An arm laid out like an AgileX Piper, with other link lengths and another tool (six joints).
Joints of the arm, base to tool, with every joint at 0 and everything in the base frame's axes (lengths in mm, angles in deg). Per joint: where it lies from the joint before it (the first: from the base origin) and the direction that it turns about. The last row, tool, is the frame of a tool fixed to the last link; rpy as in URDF.
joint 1: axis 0 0 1 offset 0 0 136.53
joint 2: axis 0 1 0 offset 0 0 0
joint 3: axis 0 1 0 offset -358.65 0 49.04
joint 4: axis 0.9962 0 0.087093 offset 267.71 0 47.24
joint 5: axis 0 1 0 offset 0 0 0
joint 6: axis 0.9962 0 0.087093 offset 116.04 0 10.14
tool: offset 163.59 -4 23.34 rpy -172.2 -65.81 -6.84
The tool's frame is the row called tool.
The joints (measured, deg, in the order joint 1, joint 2, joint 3, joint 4, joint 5, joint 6), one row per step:
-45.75 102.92 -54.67 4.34 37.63 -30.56
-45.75 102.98 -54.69 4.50 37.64 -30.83
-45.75 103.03 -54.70 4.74 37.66 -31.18
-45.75 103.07 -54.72 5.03 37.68 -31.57
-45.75 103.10 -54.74 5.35 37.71 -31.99
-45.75 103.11 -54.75 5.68 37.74 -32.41
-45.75 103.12 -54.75 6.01 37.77 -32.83
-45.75 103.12 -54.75 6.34 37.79 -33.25
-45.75 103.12 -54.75 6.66 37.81 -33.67
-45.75 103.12 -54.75 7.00 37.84 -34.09
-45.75 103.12 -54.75 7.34 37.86 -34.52
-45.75 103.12 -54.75 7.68 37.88 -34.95
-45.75 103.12 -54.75 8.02 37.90 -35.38
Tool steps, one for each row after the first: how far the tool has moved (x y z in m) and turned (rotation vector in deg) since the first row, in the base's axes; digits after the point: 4 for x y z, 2 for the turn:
0.0004 0.0003 -0.0003 0.08 -0.03 0.16
0.0009 0.0009 -0.0006 0.19 -0.08 0.34
0.0015 0.0015 -0.0007 0.31 -0.18 0.53
0.0023 0.0022 -0.0008 0.44 -0.29 0.72
0.0030 0.0029 -0.0008 0.57 -0.41 0.91
0.0036 0.0037 -0.0008 0.70 -0.53 1.10
0.0044 0.0045 -0.0007 0.82 -0.66 1.29
0.0051 0.0052 -0.0006 0.93 -0.78 1.49
0.0058 0.0060 -0.0006 1.05 -0.92 1.67
0.0065 0.0067 -0.0005 1.17 -1.06 1.86
0.0073 0.0074 -0.0004 1.29 -1.20 2.05
0.0080 0.0082 -0.0003 1.40 -1.34 2.25

